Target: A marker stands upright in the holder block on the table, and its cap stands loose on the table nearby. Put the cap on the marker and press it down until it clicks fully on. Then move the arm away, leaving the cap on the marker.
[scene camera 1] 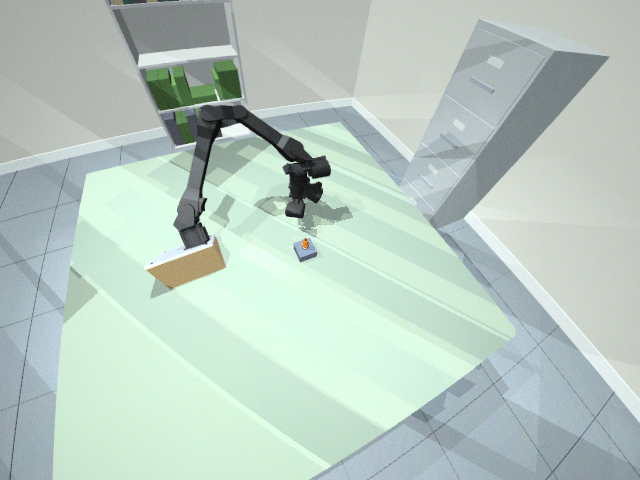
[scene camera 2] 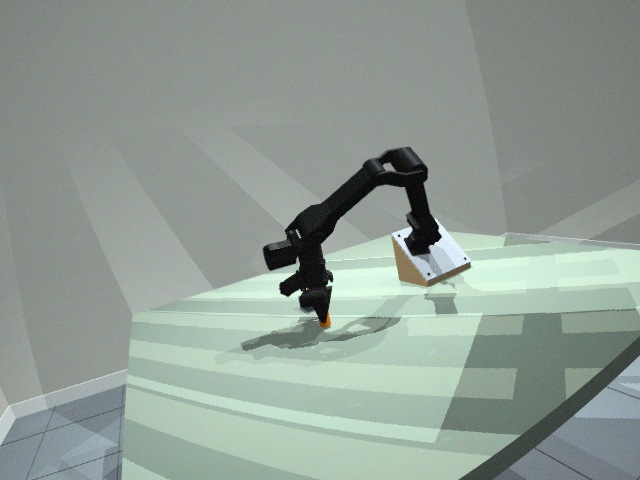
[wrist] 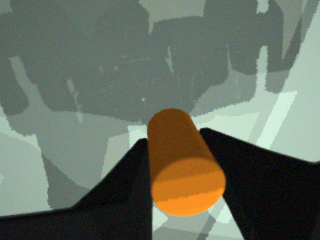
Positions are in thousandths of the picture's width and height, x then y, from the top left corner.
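My gripper: visible in scene camera 1 (466, 439), scene camera 2 (507, 668), the wrist view (545, 590).
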